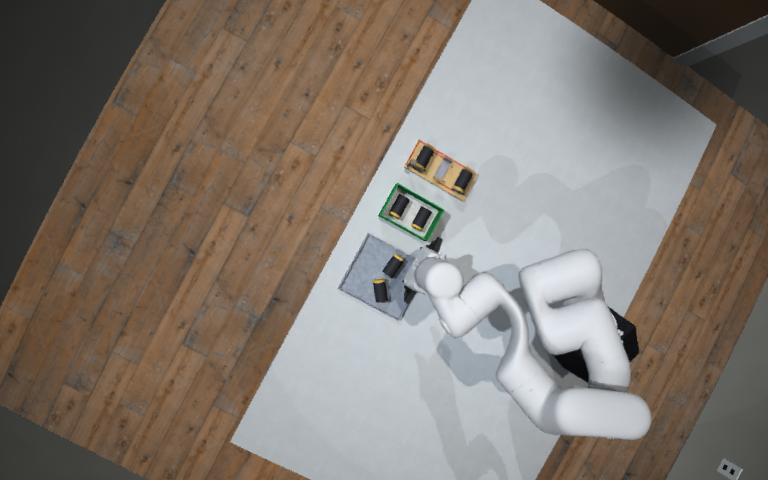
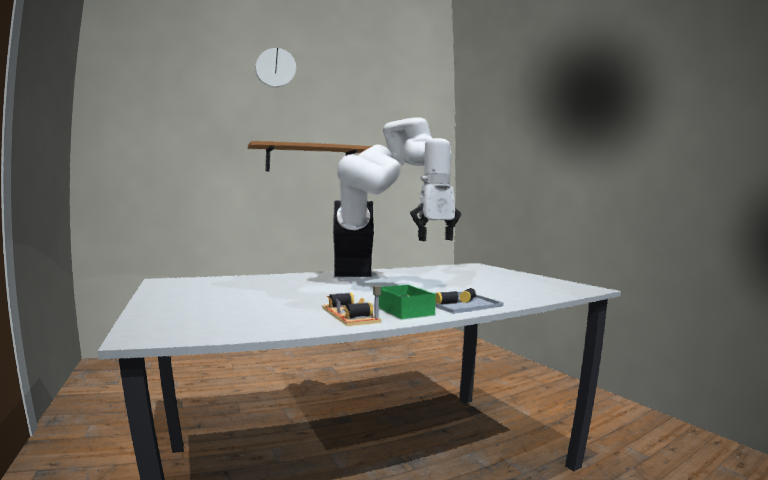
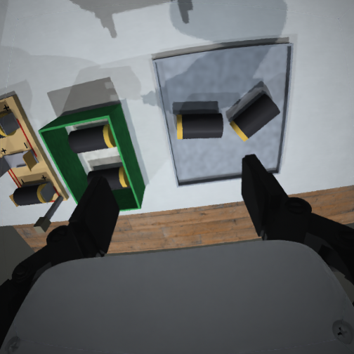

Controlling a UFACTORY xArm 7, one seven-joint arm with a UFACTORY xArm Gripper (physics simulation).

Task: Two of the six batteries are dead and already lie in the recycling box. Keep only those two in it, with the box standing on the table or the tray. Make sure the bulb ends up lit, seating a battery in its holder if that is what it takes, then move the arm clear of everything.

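Seen in the pictures: gripper, fingertip midpoint: (image 2: 435, 240); arm's base at its link origin: (image 2: 353, 216).
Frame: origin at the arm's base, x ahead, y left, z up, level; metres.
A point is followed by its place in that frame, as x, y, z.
The gripper (image 1: 421, 269) {0.468, 0.076, -0.058} (image 2: 436, 234) {0.468, 0.076, -0.058} (image 3: 175, 172) is open and empty, high above the table by the tray. Two black batteries with yellow ends, one (image 1: 393, 266) {0.494, 0.105, -0.208} (image 3: 201, 125) nearer the box and one (image 1: 380, 290) {0.494, 0.181, -0.208} (image 3: 256, 116) at an angle, lie apart on the grey tray (image 1: 362, 271) {0.560, 0.160, -0.242} (image 2: 475, 304) {0.546, 0.172, -0.242} (image 3: 200, 165). The green box (image 1: 434, 225) {0.451, -0.050, -0.193} (image 2: 404, 302) {0.598, -0.093, -0.199} (image 3: 131, 160) stands on the table with two batteries (image 1: 399, 206) {0.561, -0.050, -0.208} (image 1: 421, 217) {0.491, -0.053, -0.209} inside. The tan holder (image 1: 434, 169) {0.520, -0.195, -0.235} has a battery (image 1: 424, 157) {0.566, -0.202, -0.200} (image 2: 358, 309) {0.582, -0.210, -0.210} and another battery (image 1: 462, 180) {0.440, -0.201, -0.200} (image 2: 340, 300) {0.452, -0.211, -0.215} in its end bays. I cannot tell whether a bulb is lit.
A thin post (image 2: 376, 305) {0.595, -0.168, -0.201} with a small block on top rises at the holder's edge near the box. The box stands between holder and tray, near the edge of the white table (image 1: 317, 362) {0.547, 0.452, -0.245} (image 2: 226, 316) {0.427, -0.521, -0.245}. The arm's base (image 2: 353, 254) {-0.075, 0.030, -0.153} stands behind them.
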